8 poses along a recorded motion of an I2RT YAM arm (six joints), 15 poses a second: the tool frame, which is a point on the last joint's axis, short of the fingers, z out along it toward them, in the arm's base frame.
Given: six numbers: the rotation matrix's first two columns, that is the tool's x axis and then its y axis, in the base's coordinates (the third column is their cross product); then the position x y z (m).
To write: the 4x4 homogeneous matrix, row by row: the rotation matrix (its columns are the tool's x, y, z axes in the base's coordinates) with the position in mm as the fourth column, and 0 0 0 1 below. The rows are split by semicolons. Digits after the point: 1 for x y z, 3 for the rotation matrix.
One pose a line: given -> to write
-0.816, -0.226, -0.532, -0.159, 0.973, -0.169, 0.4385, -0.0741, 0.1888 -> -0.816, -0.159, 0.556, 438.5; -0.226, 0.973, -0.053, -74.1; -0.532, -0.169, -0.830, 188.8; 0, 0, 0, 1
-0.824, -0.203, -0.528, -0.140, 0.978, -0.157, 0.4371, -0.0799, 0.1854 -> -0.824, -0.140, 0.548, 437.1; -0.203, 0.978, -0.055, -79.9; -0.528, -0.157, -0.834, 185.4; 0, 0, 0, 1
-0.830, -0.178, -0.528, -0.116, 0.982, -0.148, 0.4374, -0.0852, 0.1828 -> -0.830, -0.116, 0.545, 437.4; -0.178, 0.982, -0.062, -85.2; -0.528, -0.148, -0.836, 182.8; 0, 0, 0, 1
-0.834, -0.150, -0.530, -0.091, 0.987, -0.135, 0.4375, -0.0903, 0.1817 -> -0.834, -0.091, 0.543, 437.5; -0.150, 0.987, -0.064, -90.3; -0.530, -0.135, -0.837, 181.7; 0, 0, 0, 1
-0.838, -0.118, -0.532, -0.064, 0.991, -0.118, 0.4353, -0.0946, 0.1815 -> -0.838, -0.064, 0.541, 435.3; -0.118, 0.991, -0.065, -94.6; -0.532, -0.118, -0.838, 181.5; 0, 0, 0, 1
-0.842, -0.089, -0.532, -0.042, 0.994, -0.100, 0.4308, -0.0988, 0.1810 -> -0.842, -0.042, 0.538, 430.8; -0.089, 0.994, -0.062, -98.8; -0.532, -0.100, -0.841, 181.0; 0, 0, 0, 1
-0.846, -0.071, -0.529, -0.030, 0.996, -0.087, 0.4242, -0.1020, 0.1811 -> -0.846, -0.030, 0.533, 424.2; -0.071, 0.996, -0.058, -102.0; -0.529, -0.087, -0.845, 181.1; 0, 0, 0, 1
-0.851, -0.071, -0.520, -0.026, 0.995, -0.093, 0.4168, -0.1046, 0.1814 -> -0.851, -0.026, 0.524, 416.8; -0.071, 0.995, -0.066, -104.6; -0.520, -0.093, -0.849, 181.4; 0, 0, 0, 1
